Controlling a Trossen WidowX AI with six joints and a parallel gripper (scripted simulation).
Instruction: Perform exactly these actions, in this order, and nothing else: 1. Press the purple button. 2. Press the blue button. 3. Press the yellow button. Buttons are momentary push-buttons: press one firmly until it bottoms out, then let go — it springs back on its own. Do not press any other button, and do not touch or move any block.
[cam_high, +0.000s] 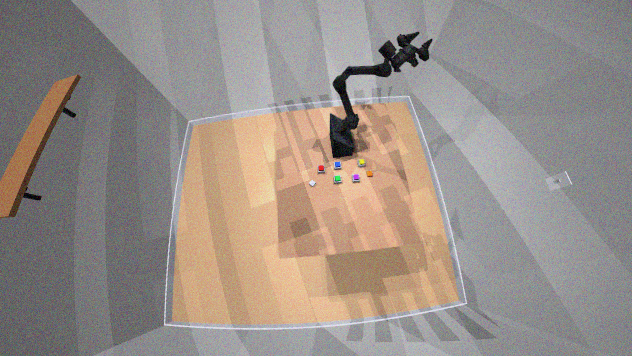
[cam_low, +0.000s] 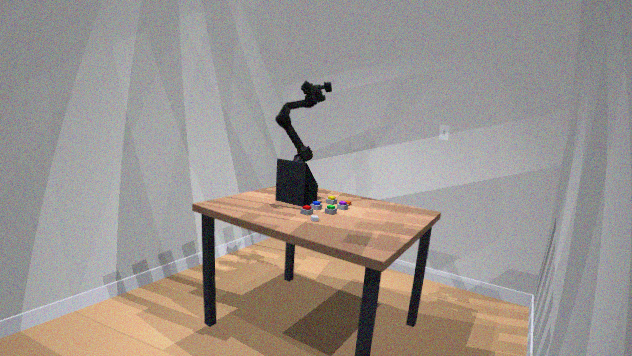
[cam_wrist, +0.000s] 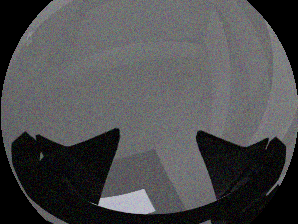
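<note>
The purple button is 420 mm ahead of my gripper tip, 340 mm to the right of it and 690 mm below it. From my gripper tip the other things lie so: blue button: 320 mm ahead, 450 mm to the right, 690 mm below; then orange block: 400 mm ahead, 240 mm to the right, 710 mm below; then yellow button: 320 mm ahead, 280 mm to the right, 690 mm below.
</note>
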